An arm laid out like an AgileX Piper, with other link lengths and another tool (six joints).
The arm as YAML. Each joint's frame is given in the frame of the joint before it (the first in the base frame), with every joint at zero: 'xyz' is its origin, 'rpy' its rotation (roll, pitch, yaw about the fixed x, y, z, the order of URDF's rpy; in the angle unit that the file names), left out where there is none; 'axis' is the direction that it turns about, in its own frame. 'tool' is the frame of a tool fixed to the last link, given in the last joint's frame.
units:
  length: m
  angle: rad
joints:
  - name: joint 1
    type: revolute
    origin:
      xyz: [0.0, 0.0, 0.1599]
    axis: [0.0, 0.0, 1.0]
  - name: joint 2
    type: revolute
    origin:
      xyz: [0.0, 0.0, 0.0]
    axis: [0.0, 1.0, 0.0]
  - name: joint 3
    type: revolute
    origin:
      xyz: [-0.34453, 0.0, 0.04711]
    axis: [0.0, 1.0, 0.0]
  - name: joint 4
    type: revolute
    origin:
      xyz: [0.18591, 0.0, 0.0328]
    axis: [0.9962, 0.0, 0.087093]
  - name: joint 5
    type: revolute
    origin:
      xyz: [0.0, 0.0, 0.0]
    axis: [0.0, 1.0, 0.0]
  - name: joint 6
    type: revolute
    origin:
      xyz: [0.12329, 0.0, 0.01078]
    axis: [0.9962, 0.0, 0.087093]
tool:
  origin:
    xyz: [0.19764, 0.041, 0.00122]
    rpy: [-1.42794, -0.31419, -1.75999]
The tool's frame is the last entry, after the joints.
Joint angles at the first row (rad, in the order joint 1, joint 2, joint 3, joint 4, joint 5, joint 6):
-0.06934 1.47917 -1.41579 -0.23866 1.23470 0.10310
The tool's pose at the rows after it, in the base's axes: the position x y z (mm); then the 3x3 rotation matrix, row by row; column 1 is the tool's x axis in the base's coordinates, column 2 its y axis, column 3 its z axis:
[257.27 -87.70 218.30], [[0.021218 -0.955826 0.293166], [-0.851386 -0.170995 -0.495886], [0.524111 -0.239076 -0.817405]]
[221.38 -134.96 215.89], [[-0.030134 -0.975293 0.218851], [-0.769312 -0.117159 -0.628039], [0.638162 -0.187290 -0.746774]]
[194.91 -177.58 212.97], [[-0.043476 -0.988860 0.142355], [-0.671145 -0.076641 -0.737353], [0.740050 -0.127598 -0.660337]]
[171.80 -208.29 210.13], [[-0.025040 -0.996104 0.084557], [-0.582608 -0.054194 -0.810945], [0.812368 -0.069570 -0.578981]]
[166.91 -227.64 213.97], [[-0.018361 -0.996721 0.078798], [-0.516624 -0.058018 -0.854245], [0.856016 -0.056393 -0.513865]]
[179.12 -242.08 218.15], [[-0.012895 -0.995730 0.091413], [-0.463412 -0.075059 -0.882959], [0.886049 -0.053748 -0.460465]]
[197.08 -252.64 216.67], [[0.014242 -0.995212 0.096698], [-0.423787 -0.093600 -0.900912], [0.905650 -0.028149 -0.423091]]
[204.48 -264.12 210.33], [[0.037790 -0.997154 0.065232], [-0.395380 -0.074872 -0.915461], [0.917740 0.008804 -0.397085]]
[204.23 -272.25 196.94], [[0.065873 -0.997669 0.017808], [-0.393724 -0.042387 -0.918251], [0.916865 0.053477 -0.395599]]
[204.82 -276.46 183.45], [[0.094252 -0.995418 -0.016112], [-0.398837 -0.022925 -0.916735], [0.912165 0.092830 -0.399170]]
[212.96 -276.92 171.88], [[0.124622 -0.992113 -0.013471], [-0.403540 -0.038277 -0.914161], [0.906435 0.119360 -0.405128]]
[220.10 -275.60 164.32], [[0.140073 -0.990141 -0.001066], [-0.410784 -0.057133 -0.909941], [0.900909 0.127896 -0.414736]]
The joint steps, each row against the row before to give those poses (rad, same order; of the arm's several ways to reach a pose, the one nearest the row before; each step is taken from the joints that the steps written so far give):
-0.00002 -0.09618 0.13594 -0.12985 0.00505 0.10048
0.00002 -0.05203 0.11842 -0.17317 0.00206 0.10888
0.00001 -0.00857 0.11553 -0.16905 -0.00825 0.11336
0.00000 0.00000 0.11563 -0.13754 -0.00862 0.10006
-0.00004 0.00205 0.06611 -0.09977 -0.01891 0.07235
0.00005 0.03564 0.02446 -0.08590 -0.02650 0.06591
-0.00002 0.06846 0.00167 -0.06852 -0.01981 0.05171
-0.01595 0.07406 0.00003 -0.04819 0.00020 0.05112
-0.02738 0.07039 -0.00001 -0.01576 -0.00254 0.03023
-0.01625 0.05994 -0.00002 -0.00727 -0.00476 0.02170
-0.00152 0.04529 0.00002 -0.01328 -0.02002 0.01202
-0.00002 0.02174 -0.00001 -0.00714 -0.02208 0.00372

